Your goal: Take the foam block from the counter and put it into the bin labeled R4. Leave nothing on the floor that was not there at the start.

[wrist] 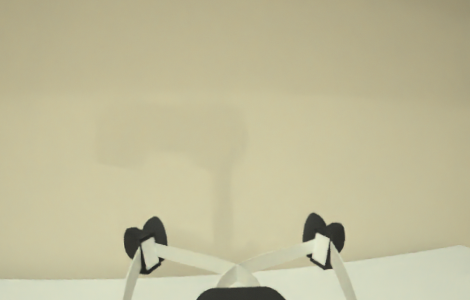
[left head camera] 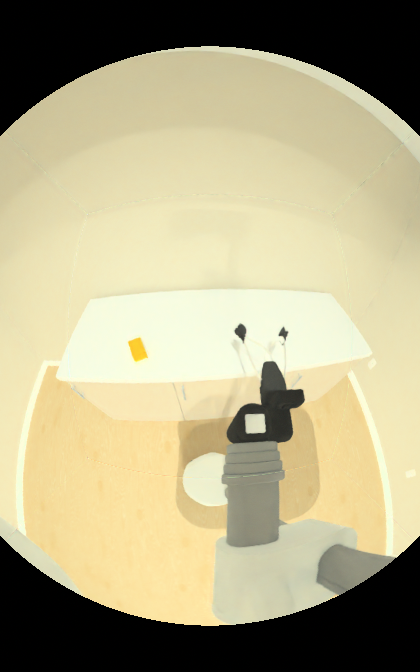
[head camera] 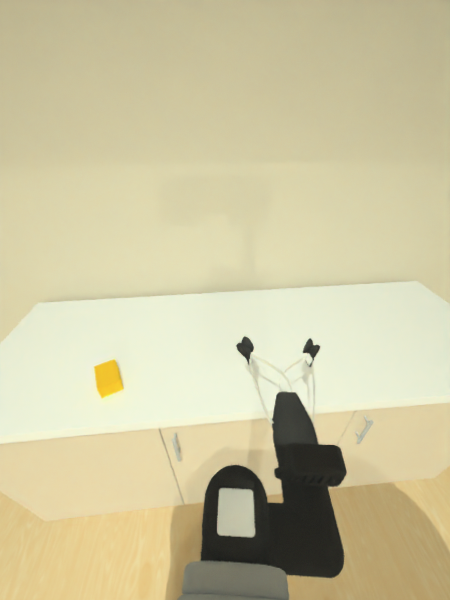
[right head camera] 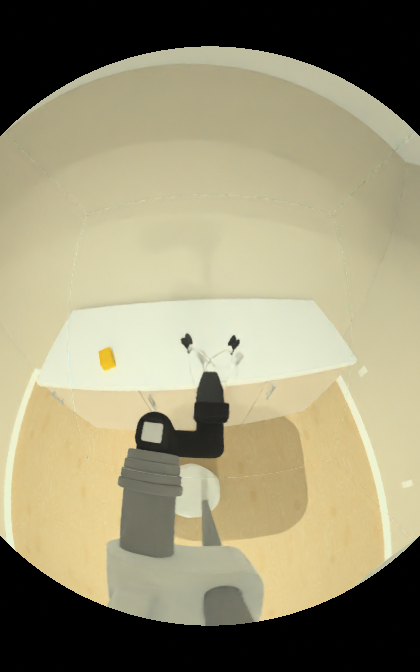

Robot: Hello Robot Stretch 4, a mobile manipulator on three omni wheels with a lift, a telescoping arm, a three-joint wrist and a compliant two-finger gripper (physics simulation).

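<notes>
A yellow-orange foam block lies on the left part of the white counter. My gripper is open with its fingers wide apart and nothing between them. In the head camera view it is well to the right of the block, above the counter. The block does not show in the wrist view. No bin labeled R4 shows in these views.
The beige wall stands behind the counter. Cabinet doors with handles form its front. A round white base part shows low beside my arm, over the wooden floor.
</notes>
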